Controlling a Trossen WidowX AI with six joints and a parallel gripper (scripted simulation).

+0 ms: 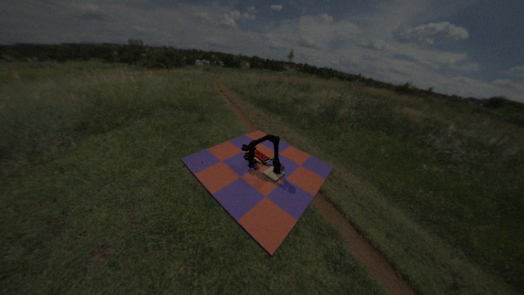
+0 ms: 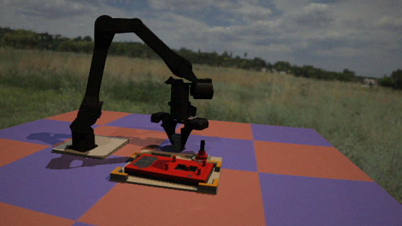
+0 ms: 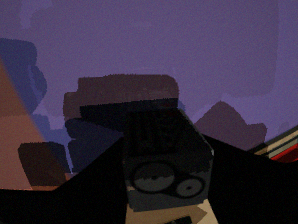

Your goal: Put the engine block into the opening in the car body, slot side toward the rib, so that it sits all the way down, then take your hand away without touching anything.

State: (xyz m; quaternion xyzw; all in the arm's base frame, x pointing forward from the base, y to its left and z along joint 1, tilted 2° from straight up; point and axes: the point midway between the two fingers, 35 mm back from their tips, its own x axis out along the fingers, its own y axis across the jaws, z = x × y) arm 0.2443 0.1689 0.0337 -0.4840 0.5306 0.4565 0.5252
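Right now my gripper tip is 11 cm short of the black lever post, 6 cm to the left of it and 2 cm below it. Also, from my gripper tip: engine block (1 cm behind, 1 cm above); then tan fixture plate (7 cm ahead, 16 cm to the right).
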